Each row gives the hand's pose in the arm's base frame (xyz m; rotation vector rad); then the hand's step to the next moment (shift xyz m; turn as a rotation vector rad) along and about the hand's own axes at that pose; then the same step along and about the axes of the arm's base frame.
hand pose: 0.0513 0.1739 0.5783 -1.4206 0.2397 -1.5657
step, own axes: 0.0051 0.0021 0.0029 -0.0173 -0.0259 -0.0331
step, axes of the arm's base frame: 0.0043 -0.0036 0.0028 -0.0439 0.0114 -0.0033
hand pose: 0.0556 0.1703 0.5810 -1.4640 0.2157 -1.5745
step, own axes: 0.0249 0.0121 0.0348 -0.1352 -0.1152 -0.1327
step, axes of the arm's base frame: 0.0396 -0.0086 0.0183 -0.1920 0.0987 -0.0506
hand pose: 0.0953 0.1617 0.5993 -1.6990 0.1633 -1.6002
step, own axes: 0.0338 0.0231 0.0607 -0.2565 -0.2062 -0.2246
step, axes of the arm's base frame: 0.0702 -0.0086 0.0188 -0.3350 0.1908 -0.1008
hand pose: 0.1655 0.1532 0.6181 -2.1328 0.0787 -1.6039
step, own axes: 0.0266 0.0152 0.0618 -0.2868 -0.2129 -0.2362
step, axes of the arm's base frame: 0.0688 -0.0016 0.0049 -0.3568 0.2025 -0.1228
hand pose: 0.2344 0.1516 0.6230 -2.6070 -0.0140 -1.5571
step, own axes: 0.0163 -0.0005 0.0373 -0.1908 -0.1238 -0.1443
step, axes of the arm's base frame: 0.0405 0.0033 -0.0032 -0.2250 0.1182 -0.0892
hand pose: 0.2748 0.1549 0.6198 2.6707 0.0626 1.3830
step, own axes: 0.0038 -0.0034 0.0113 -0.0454 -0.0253 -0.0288
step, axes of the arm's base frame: 0.0115 0.0026 -0.0038 -0.0491 0.0235 -0.0238
